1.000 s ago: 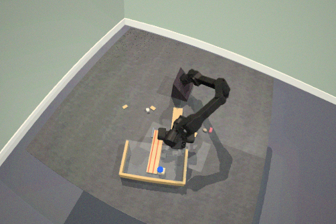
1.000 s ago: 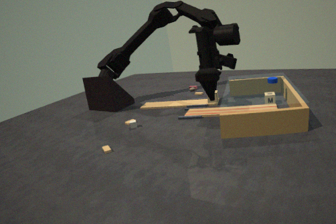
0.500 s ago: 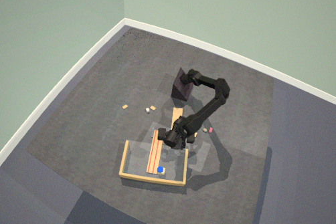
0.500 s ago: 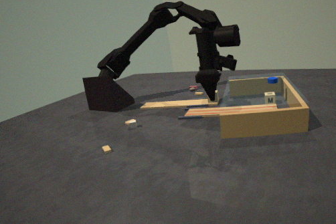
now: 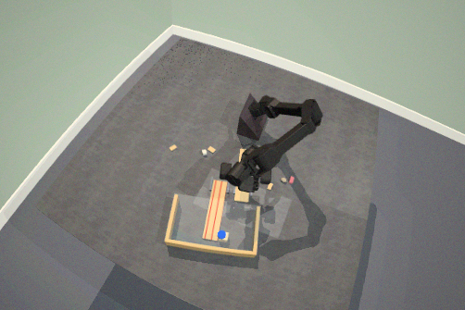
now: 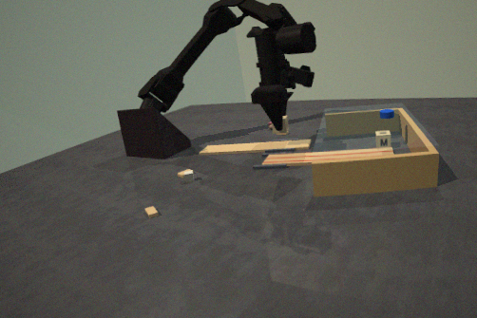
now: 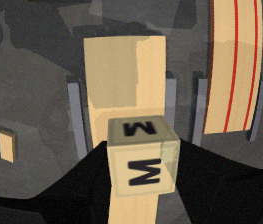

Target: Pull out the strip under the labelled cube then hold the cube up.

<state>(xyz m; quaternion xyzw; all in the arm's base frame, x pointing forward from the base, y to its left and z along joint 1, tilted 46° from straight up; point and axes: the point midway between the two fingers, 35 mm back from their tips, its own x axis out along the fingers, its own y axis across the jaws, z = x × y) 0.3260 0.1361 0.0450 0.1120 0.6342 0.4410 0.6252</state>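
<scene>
My gripper tip is 60 mm past the wooden strip, 40 mm above it and 20 mm to the left of it. From my gripper tip the other things lie so: blue disc (230 mm ahead, 40 mm to the left, 30 mm above).
</scene>
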